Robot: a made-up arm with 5 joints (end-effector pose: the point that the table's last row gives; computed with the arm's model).
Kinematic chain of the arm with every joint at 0, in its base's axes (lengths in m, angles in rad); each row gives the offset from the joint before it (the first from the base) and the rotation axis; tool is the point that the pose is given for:
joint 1: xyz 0 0 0.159 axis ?
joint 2: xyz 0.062 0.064 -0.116 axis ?
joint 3: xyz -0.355 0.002 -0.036 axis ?
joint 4: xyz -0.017 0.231 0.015 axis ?
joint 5: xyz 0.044 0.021 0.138 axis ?
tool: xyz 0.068 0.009 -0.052
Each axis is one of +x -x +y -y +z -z.
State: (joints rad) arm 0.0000 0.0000 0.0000 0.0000 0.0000
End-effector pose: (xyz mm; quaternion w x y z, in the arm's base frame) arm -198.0 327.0 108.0 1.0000 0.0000 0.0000 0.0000
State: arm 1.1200 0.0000 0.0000 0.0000 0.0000
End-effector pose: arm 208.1 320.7 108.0 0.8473 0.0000 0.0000 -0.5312
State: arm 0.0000 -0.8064 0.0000 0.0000 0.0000
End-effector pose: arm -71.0 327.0 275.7 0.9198 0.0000 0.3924 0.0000
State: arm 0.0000 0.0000 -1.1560 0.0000 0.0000
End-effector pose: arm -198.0 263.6 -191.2 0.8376 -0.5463 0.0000 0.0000
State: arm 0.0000 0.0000 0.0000 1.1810 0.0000
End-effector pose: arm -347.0 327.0 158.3 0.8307 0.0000 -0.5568 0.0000
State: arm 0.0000 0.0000 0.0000 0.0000 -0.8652
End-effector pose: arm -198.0 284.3 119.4 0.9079 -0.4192 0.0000 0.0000
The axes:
joint 1: -z
joint 2: -y
joint 3: +x
joint 4: -y
joint 5: +x

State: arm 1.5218 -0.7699 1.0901 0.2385 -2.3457
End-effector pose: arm -18.3 -15.0 428.7 0.6104 -0.2042 0.6334 -0.4294
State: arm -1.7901 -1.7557 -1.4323 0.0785 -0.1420
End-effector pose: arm -169.7 -198.0 355.5 0.1397 0.6792 0.0117 -0.7204
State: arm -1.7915 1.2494 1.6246 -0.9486 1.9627
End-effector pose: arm 23.6 -238.7 -38.1 0.2826 -0.0930 -0.8846 -0.3592
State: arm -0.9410 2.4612 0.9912 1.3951 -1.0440
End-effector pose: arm 113.4 260.6 -413.9 0.0356 0.8317 -0.5136 -0.2079
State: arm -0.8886 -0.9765 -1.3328 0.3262 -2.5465
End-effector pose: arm -430.8 -9.8 201.4 0.3776 0.6508 0.6251 -0.2078
